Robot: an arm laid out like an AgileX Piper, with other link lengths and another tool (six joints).
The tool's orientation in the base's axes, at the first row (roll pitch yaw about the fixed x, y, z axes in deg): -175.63 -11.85 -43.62
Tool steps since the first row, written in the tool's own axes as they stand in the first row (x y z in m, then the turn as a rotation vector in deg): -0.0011 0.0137 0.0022 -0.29 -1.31 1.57; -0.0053 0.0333 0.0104 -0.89 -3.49 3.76; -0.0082 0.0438 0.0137 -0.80 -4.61 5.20; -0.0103 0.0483 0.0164 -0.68 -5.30 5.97; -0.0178 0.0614 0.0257 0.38 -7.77 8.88; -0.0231 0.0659 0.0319 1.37 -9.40 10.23
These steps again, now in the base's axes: -0.0096 -0.0095 -0.0034 1.00 1.02 -1.49; -0.0242 -0.0217 -0.0137 2.49 2.83 -3.59; -0.0327 -0.0277 -0.0183 3.60 3.47 -4.89; -0.0367 -0.0298 -0.0217 4.30 3.83 -5.57; -0.0490 -0.0352 -0.0333 7.31 4.67 -8.01; -0.0545 -0.0354 -0.0408 9.38 5.08 -9.00
